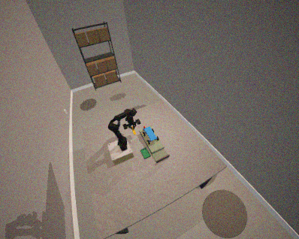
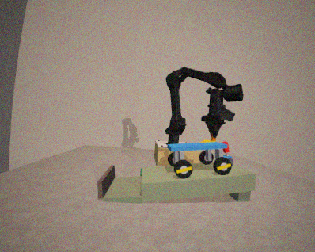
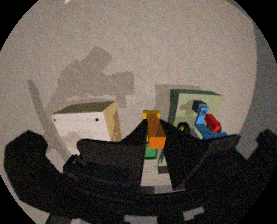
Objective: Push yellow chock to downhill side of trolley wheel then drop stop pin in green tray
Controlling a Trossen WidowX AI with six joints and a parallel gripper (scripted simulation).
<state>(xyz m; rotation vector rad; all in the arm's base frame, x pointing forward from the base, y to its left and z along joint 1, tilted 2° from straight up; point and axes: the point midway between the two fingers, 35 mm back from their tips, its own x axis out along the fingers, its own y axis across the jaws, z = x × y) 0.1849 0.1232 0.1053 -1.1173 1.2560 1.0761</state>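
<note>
Right now my gripper tip is 2 cm to the left of the yellow chock and 1 cm above it. The rest, counted from my gripper tip: trolley: 13 cm ahead, 15 cm to the right, 6 cm below; red-headed stop pin: 13 cm ahead, 3 cm to the right, 4 cm below; green tray: 1 cm behind, 25 cm to the right, 18 cm below.
</note>
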